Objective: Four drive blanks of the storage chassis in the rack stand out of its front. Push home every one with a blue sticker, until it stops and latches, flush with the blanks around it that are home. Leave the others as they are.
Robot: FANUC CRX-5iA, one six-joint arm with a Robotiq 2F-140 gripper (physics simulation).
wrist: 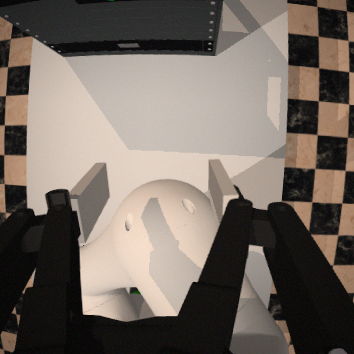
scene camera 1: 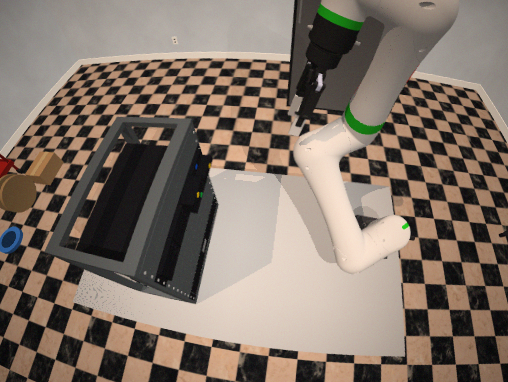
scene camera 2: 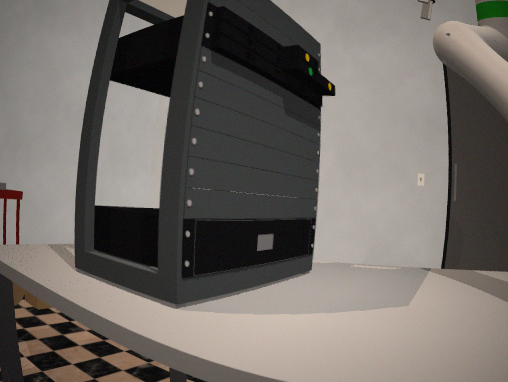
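Observation:
The black storage chassis (scene camera 1: 117,200) (scene camera 2: 235,40) sits high in the grey rack (scene camera 1: 172,162) (scene camera 2: 174,150) (wrist: 165,27). A blue sticker (scene camera 1: 196,166) shows in scene camera 1, nearer the chassis than a yellow sticker (scene camera 1: 210,165) (scene camera 2: 330,86) on a blank that stands out. Another yellow sticker (scene camera 1: 199,195) (scene camera 2: 307,57) and a green sticker (scene camera 1: 201,195) (scene camera 2: 310,71) are on blanks that stand out together. The blue sticker is hidden in scene camera 2; how far its blank stands out cannot be told. My gripper (scene camera 1: 296,118) (wrist: 157,177) is open and empty, well away from the rack's front.
The rack stands on a white table (scene camera 1: 305,310) (scene camera 2: 400,340) (wrist: 100,107). The arm's own pale links (scene camera 1: 332,195) (wrist: 165,220) are below the gripper. A dark cabinet (scene camera 1: 345,85) (scene camera 2: 477,200) is behind. A black drawer unit (scene camera 2: 225,247) is at the rack's bottom.

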